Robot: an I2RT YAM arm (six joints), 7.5 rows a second.
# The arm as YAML. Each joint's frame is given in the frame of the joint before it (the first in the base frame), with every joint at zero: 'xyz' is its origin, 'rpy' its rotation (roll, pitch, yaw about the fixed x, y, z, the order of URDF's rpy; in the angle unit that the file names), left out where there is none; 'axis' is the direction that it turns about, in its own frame. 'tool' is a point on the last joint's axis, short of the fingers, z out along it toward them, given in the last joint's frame.
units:
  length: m
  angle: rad
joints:
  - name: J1
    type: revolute
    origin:
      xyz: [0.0, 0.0, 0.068]
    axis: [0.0, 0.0, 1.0]
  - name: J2
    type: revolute
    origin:
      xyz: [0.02, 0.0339, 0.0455]
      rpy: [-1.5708, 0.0, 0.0]
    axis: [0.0, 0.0, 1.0]
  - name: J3
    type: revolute
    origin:
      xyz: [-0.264, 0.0, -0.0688]
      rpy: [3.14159, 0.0, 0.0]
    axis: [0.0, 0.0, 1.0]
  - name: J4
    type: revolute
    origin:
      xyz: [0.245, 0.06, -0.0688]
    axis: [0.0, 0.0, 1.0]
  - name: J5
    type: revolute
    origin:
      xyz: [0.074, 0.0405, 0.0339]
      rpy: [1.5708, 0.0, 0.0]
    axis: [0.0, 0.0, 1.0]
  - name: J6
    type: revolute
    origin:
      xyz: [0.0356, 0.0, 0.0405]
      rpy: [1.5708, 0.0, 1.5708]
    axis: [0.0, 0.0, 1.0]
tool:
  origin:
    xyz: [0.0, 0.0, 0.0]
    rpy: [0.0, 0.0, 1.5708]
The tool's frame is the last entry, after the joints.
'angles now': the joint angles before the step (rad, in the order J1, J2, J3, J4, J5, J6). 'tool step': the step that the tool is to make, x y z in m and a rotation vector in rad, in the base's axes. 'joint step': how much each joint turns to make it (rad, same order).
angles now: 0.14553 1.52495 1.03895 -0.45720 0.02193 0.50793
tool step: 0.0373 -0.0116 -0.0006 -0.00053 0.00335 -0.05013
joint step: -0.04777 0.13600 0.13769 -0.00512 0.00148 0.00185
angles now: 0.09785 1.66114 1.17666 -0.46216 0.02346 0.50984
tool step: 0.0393 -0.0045 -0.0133 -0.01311 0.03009 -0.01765
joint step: -0.02063 0.16390 0.14768 -0.01468 0.00685 -0.00841
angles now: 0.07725 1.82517 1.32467 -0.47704 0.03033 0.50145
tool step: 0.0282 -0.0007 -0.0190 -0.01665 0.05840 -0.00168
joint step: -0.00617 0.13850 0.12235 -0.04296 0.00798 -0.01036
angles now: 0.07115 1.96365 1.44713 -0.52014 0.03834 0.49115
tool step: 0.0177 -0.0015 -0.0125 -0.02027 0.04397 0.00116
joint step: -0.00534 0.09126 0.09169 -0.04506 0.01182 -0.01411
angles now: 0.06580 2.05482 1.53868 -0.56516 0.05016 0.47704
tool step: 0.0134 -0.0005 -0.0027 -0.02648 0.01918 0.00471
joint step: -0.00153 0.05948 0.08405 -0.04440 0.01946 -0.01718
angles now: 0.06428 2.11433 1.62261 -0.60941 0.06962 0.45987
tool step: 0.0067 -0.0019 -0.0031 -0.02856 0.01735 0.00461
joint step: -0.00346 0.03439 0.04473 -0.02788 0.02097 -0.01949
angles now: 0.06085 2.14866 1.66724 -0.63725 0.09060 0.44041
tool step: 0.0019 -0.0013 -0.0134 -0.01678 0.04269 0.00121
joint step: -0.00219 0.03531 0.00969 -0.01713 0.01148 -0.00906
